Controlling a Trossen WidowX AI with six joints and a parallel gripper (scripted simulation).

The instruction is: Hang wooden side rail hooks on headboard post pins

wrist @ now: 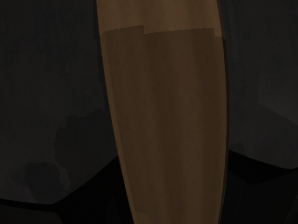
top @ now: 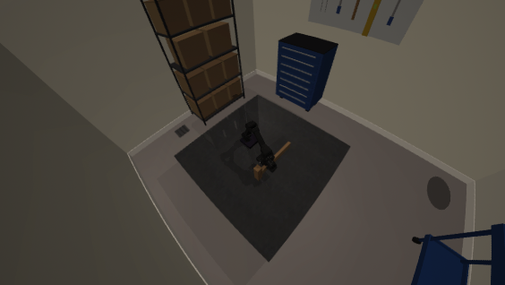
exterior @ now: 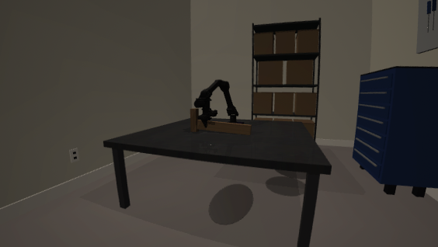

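My gripper tip is now 2 cm short of the headboard post, 10 cm to the left of it and 5 cm below it.
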